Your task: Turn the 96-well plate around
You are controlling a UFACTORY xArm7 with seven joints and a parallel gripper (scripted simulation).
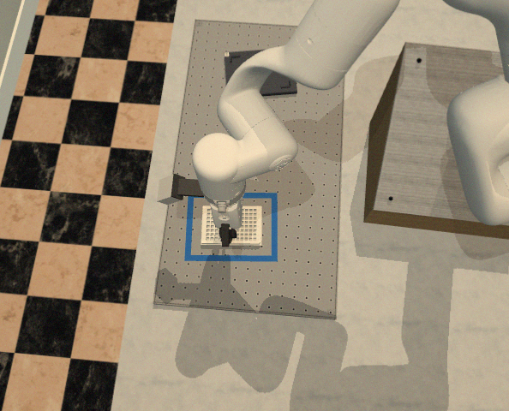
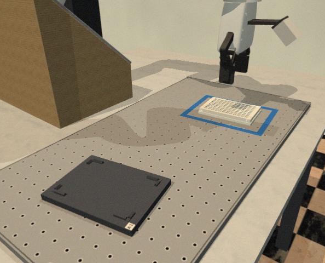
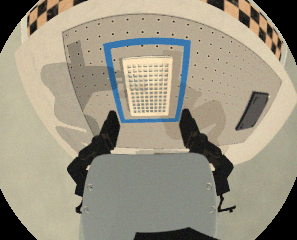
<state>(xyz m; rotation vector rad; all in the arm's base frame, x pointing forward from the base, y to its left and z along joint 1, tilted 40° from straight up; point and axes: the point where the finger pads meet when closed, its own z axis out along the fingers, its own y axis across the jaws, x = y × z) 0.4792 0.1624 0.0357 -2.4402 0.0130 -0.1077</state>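
The white 96-well plate is 9 cm below my hand. From my hand the other things lie so: dark plate nest N1: 5 cm behind, 38 cm to the right, 9 cm below; A1 label: 3 cm ahead, 42 cm to the right, 9 cm below.
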